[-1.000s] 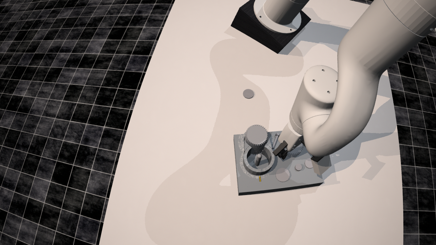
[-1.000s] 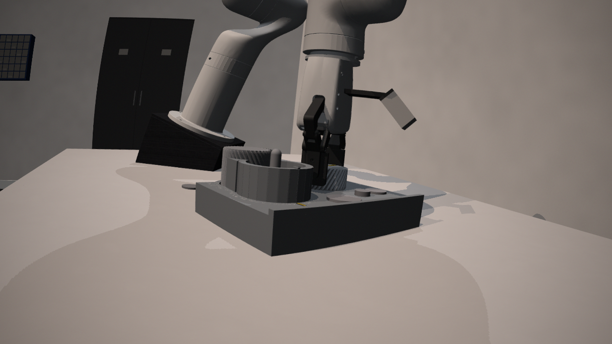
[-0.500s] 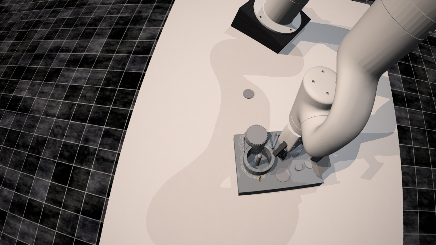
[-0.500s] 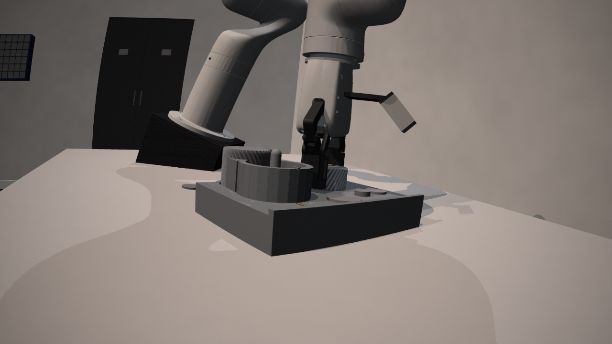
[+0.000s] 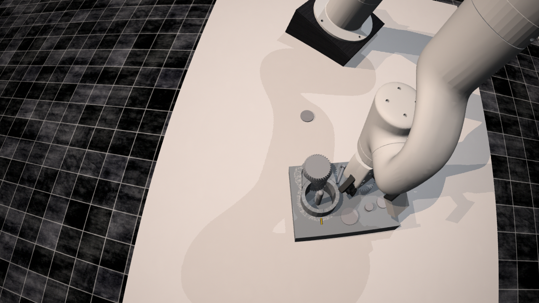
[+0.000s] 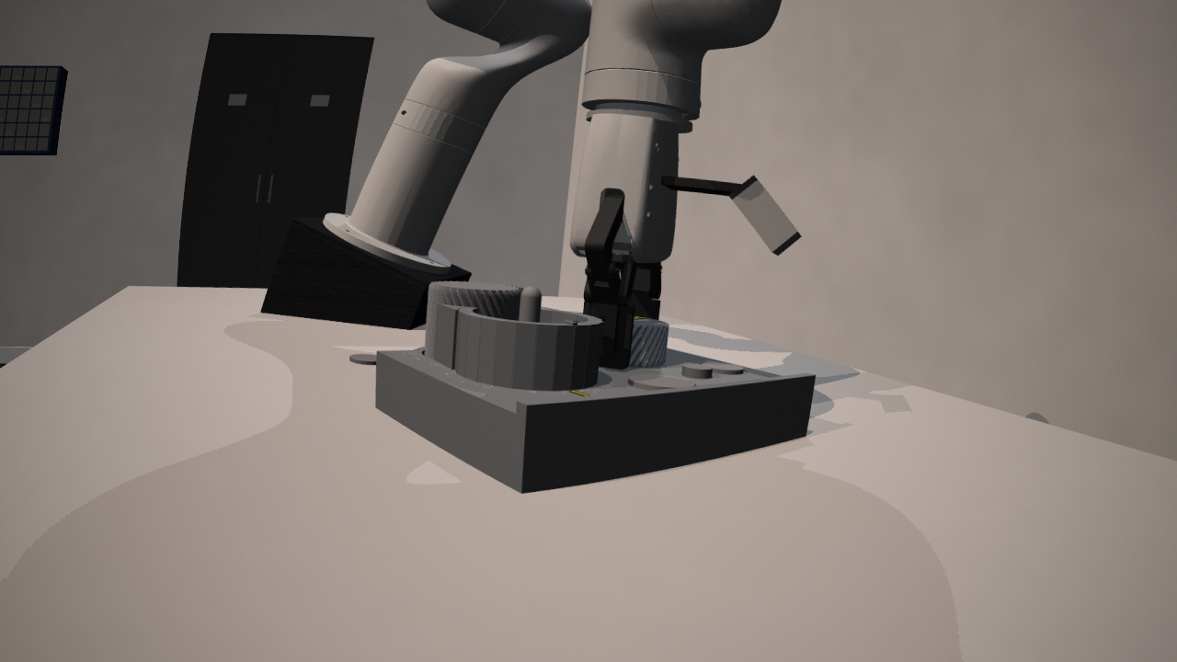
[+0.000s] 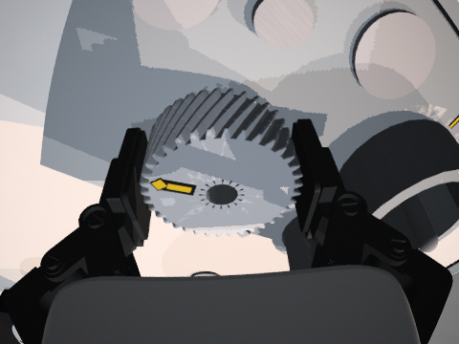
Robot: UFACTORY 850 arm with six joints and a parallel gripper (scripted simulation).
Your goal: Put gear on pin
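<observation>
The gear lies right at my hand. Also, from my hand: small bolt: 1 cm behind, 5 cm to the right, 1 cm below; then small disc: 16 cm behind, 16 cm to the right, 5 cm below.
</observation>
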